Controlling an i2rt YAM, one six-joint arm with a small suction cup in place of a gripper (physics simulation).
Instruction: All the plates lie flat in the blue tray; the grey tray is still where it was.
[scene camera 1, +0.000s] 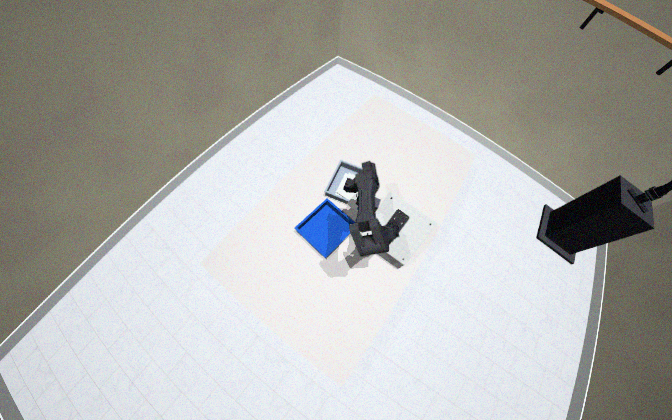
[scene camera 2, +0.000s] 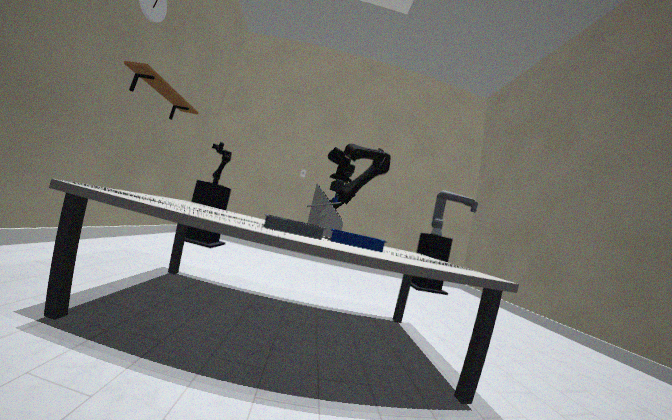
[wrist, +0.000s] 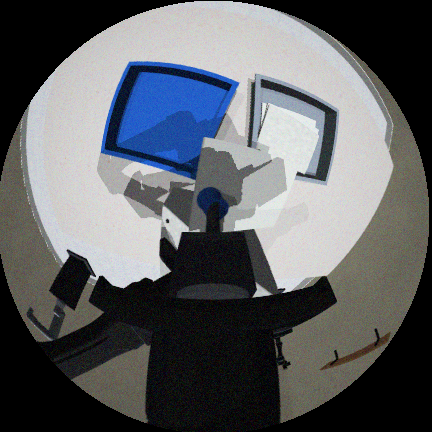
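Where they show: hand, its tool point: (wrist: 212, 194); arm's base, origin of its link: (scene camera 1: 391, 229) (scene camera 2: 330, 206).
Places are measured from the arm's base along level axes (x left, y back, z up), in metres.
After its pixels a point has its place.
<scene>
My suction gripper (scene camera 2: 335, 201) (wrist: 212, 201), a blue cup on a black stem, is shut on a pale flat plate (scene camera 2: 317, 205) @[x -0.074, y -0.254, z -0.031 m] (wrist: 262, 185) @[x -0.058, y -0.208, z -0.017 m]. The plate is held roughly level above the table, near the gap between the trays. The arm hides the cup in scene camera 1. The blue tray (scene camera 1: 320, 220) @[x 0.118, y -0.334, z -0.171 m] (scene camera 2: 357, 241) @[x 0.129, y -0.383, z -0.152 m] (wrist: 165, 95) @[x 0.150, y -0.324, z -0.172 m] shows a bare floor with shadows across it. The grey tray (scene camera 1: 333, 177) @[x -0.130, y -0.437, z -0.139 m] (scene camera 2: 292, 226) @[x -0.150, y -0.443, z -0.147 m] (wrist: 335, 142) @[x -0.276, y -0.380, z -0.124 m] stands beside it, a little apart. White plate material (wrist: 290, 135) @[x -0.150, y -0.324, z -0.154 m] with overlapping edges lies in the grey tray; how many plates is unclear.
The arm's pale base plate (scene camera 1: 420, 230) @[x -0.056, y 0.111, z 0.052 m] lies beside the trays, with a grey upright bracket (scene camera 2: 322, 215) @[x -0.037, y -0.108, z -0.068 m] on it. A black pedestal (scene camera 1: 595, 215) stands off the table. Two other arms on pedestals (scene camera 2: 211, 195) (scene camera 2: 435, 245) stand behind the table.
</scene>
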